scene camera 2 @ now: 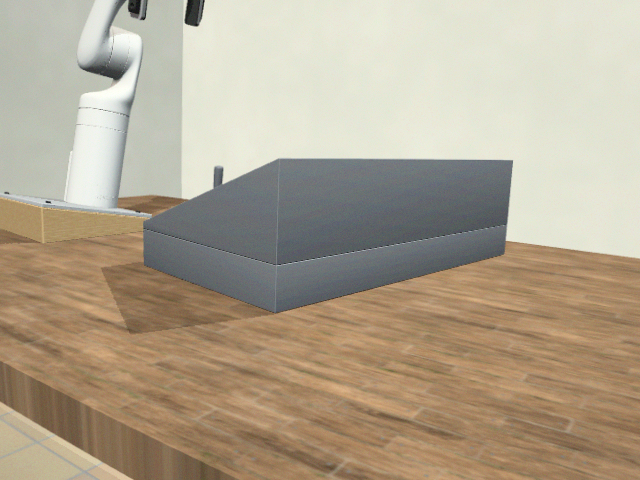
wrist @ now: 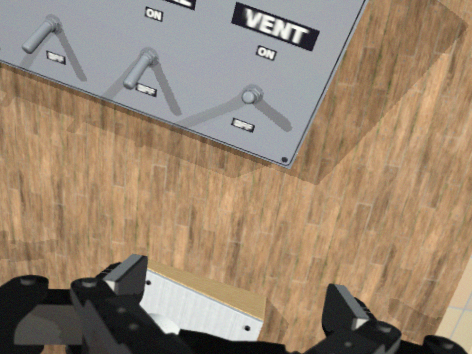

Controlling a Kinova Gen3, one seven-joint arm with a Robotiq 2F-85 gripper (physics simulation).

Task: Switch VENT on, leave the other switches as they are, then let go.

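Frame: origin at the arm's base, x ahead, y left, z up, level; metres.
Where they show: gripper, fingertip midpoint: (scene camera 2: 165,22) (wrist: 234,289); arm's base at its link origin: (scene camera 2: 91,205).
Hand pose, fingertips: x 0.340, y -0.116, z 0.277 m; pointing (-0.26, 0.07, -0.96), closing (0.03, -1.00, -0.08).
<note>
Things, the pixels of their top centre, and the offset from my fingertips. Level surfaces: height alone.
- VENT lever at its top centre: (wrist: 246,99) (scene camera 2: 218,165) 0.180 m down, 0.070 m ahead, 0.028 m left
- middle lever at its top centre: (wrist: 129,71) 0.188 m down, 0.077 m ahead, 0.149 m left
- left lever at its top centre: (wrist: 25,34) 0.188 m down, 0.098 m ahead, 0.267 m left
- table at its surface level: 0.315 m down
The grey sloped switch box (scene camera 2: 392,206) (wrist: 200,30) stands on the wooden table. In the wrist view, the VENT lever (wrist: 251,95) is seen nearly end-on, no longer leaning over its OFF mark like the other levers; it matches an ON tilt. The middle lever (wrist: 140,69) and the left lever (wrist: 41,35) lean to the OFF side. In scene camera 2, one lever (scene camera 2: 218,176) stands upright behind the box's sloped edge; the rest are hidden. My gripper (scene camera 2: 165,11) (wrist: 234,289) is open and empty, high above the table and away from the levers.
The white arm base (scene camera 2: 98,155) stands on a wooden-sided mounting block (scene camera 2: 93,227) (wrist: 210,291) behind the box in scene camera 2. The table (scene camera 2: 413,361) (wrist: 280,215) has its edge at the lower left of that view. Pale walls stand behind.
</note>
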